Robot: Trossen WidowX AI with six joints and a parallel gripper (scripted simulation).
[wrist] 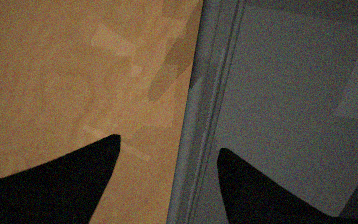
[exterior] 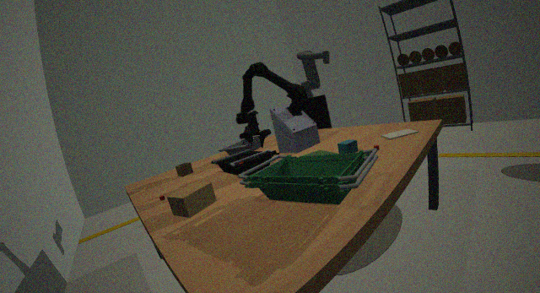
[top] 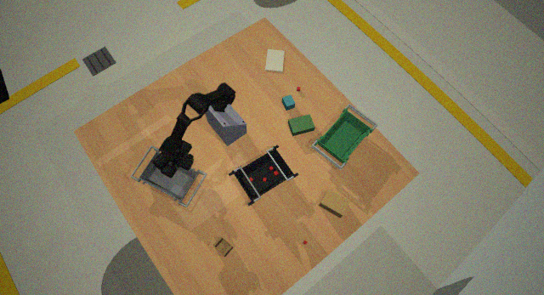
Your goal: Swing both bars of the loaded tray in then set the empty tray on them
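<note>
Right now my gripper tip is 7 cm to the left of the grey plastic tray, 4 cm short of it and 3 cm below it. The rest, counted from my gripper tip: teal cube (66 cm to the left, 1 cm behind, 1 cm above); then small brown box (46 cm ahead, 1 cm to the right); then green block (64 cm to the left, 14 cm ahead, 1 cm above).
</note>
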